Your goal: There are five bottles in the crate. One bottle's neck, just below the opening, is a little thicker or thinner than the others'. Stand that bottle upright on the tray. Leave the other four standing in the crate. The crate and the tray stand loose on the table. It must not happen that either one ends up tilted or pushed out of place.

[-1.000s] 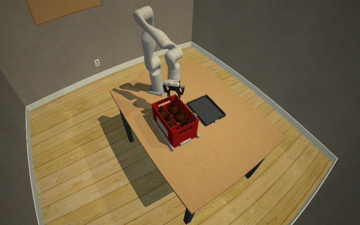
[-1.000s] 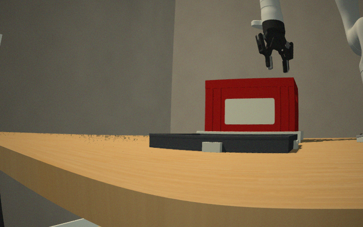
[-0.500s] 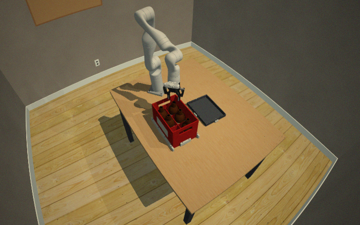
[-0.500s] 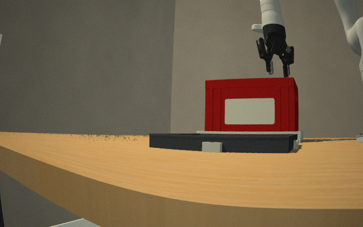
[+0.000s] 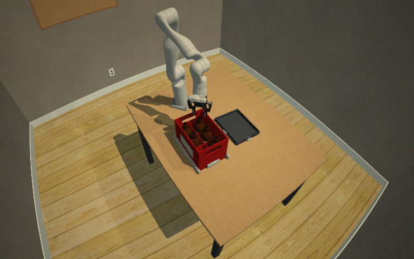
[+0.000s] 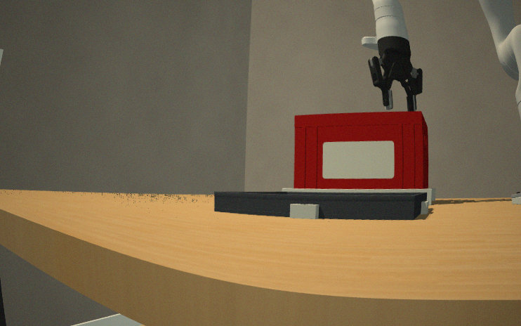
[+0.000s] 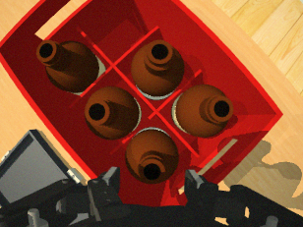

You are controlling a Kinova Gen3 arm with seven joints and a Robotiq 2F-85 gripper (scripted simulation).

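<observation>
Now: hand 9 cm short of the red crate, 3 cm to the left of it and 12 cm above it. The rest, counted from my hand: dark grey tray: 2 cm ahead, 26 cm to the left, 19 cm below; then glass bottle: 17 cm ahead, 3 cm to the left, 11 cm below.
</observation>
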